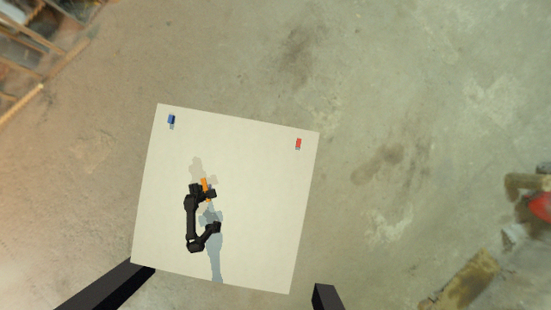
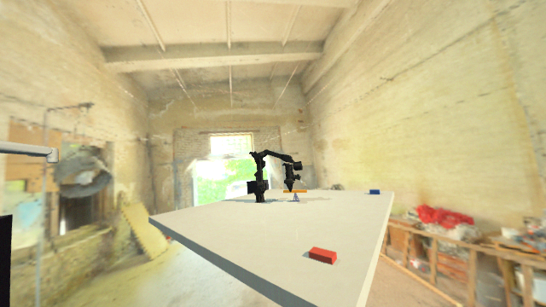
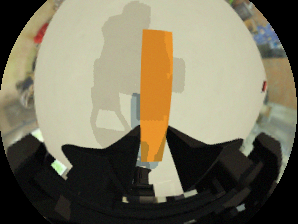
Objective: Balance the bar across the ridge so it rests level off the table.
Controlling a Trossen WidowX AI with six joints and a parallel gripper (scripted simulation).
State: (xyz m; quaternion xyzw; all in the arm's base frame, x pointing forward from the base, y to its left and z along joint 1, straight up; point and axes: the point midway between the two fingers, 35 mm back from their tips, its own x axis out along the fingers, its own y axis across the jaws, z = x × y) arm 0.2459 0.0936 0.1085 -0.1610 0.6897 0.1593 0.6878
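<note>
Now: the orange bar 3 cm ahead of my gripper tip and 1 cm to the left of it. Round my gripper tip: red block 59 cm to the right, 49 cm ahead, 7 cm below; blue block 49 cm ahead, 41 cm to the left, 6 cm below.
</note>
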